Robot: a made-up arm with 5 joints.
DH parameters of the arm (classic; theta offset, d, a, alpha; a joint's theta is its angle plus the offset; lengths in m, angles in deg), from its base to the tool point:
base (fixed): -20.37 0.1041 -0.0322 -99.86
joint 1: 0 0.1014 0.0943 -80.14
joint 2: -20.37 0.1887 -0.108 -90
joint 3: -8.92 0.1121 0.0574 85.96
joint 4: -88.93 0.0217 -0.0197 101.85
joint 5: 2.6 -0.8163 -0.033 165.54
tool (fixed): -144.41 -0.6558 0 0
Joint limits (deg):
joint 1: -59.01..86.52
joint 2: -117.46..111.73
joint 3: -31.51..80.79
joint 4: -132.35..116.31
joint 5: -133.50..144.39
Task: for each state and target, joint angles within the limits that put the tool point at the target. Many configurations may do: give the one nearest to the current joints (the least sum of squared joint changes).
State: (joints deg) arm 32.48 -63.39 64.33 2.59 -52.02
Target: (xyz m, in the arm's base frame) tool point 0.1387 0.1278 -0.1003
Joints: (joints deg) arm 50.87 -42.60 80.79 8.41 -56.35
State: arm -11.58 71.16 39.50 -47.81 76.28
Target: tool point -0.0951 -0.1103 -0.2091
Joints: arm 7.96 87.43 8.03 -40.11 59.81
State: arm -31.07 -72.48 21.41 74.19 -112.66
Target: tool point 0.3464 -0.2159 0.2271
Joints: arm -57.73 -24.50 -5.32 116.31 -99.67
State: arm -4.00 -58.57 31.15 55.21 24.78
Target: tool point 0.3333 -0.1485 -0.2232
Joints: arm -1.14 -44.90 38.64 54.44 25.52
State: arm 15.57 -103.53 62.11 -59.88 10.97
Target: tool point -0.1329 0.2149 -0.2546
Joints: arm 34.17 -110.27 24.81 -79.16 -9.73
